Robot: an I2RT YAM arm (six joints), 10 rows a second.
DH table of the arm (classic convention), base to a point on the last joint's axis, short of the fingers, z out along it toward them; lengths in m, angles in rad. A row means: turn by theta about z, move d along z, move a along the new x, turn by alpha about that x. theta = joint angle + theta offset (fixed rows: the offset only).
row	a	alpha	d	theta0
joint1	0.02	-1.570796	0.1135	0
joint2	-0.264	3.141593	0	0
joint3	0.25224	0	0	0.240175
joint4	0.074	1.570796	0	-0.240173
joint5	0	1.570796	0	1.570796
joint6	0	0	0.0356	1.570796
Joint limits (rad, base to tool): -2.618..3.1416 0..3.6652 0..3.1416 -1.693..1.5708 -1.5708..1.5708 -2.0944..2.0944
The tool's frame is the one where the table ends.
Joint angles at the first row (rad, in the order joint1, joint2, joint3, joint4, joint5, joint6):
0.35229, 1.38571, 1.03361, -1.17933, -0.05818, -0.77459
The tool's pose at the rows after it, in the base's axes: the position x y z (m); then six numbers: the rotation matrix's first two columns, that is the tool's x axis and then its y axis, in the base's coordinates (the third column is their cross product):
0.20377 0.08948 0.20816 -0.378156 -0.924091 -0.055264 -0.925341 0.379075 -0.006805
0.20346 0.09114 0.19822 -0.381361 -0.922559 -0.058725 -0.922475 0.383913 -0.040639
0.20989 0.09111 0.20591 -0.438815 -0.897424 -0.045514 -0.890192 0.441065 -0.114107
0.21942 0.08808 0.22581 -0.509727 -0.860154 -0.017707 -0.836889 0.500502 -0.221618
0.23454 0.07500 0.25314 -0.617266 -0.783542 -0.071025 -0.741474 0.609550 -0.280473
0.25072 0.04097 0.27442 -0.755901 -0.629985 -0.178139 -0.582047 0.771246 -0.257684
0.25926 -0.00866 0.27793 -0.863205 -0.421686 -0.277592 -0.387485 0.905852 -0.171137
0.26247 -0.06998 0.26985 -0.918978 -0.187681 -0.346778 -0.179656 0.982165 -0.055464
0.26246 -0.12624 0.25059 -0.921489 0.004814 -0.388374 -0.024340 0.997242 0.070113
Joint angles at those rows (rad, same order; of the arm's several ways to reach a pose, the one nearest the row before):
0.40837, 1.38646, 0.92487, -1.06488, -0.03376, -0.77306
0.41941, 1.38647, 0.88368, -0.99736, -0.01087, -0.75782
0.41865, 1.38610, 0.91308, -0.98936, 0.05855, -0.69793
0.40720, 1.38495, 0.98861, -1.02751, 0.16994, -0.63919
0.33856, 1.38458, 1.09122, -1.06336, 0.20237, -0.57660
0.18214, 1.38456, 1.16940, -1.07059, 0.14438, -0.50947
-0.02918, 1.38685, 1.18048, -1.03362, 0.03071, -0.46330
-0.27446, 1.42845, 1.18047, -0.97942, -0.10624, -0.44688
-0.47817, 1.51503, 1.18086, -0.91115, -0.24662, -0.44765

